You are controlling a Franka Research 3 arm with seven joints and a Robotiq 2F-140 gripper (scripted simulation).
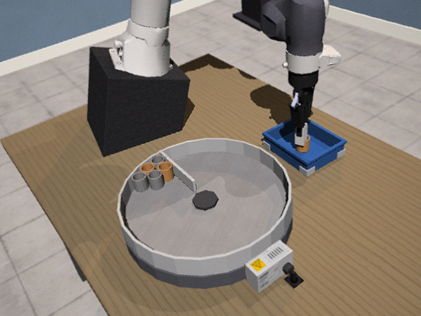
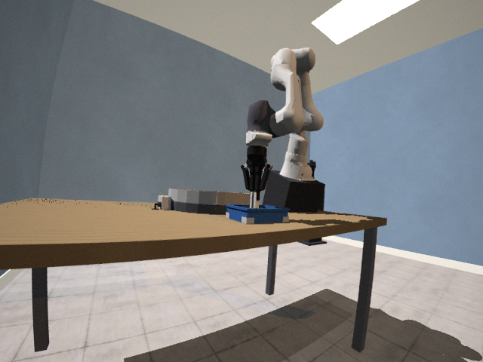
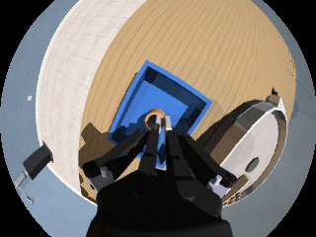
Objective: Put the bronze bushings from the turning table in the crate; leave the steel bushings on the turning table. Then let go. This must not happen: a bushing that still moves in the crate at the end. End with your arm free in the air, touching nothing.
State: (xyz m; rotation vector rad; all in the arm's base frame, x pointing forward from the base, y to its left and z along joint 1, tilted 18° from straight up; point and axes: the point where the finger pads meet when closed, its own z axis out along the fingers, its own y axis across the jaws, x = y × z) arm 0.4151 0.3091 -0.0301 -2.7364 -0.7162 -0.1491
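Right now the blue crate is 5 cm below my hand, 1 cm to the left of it and 1 cm behind it. From my hand the other things lie so: grey turning table 35 cm to the right, 6 cm ahead, 2 cm below.
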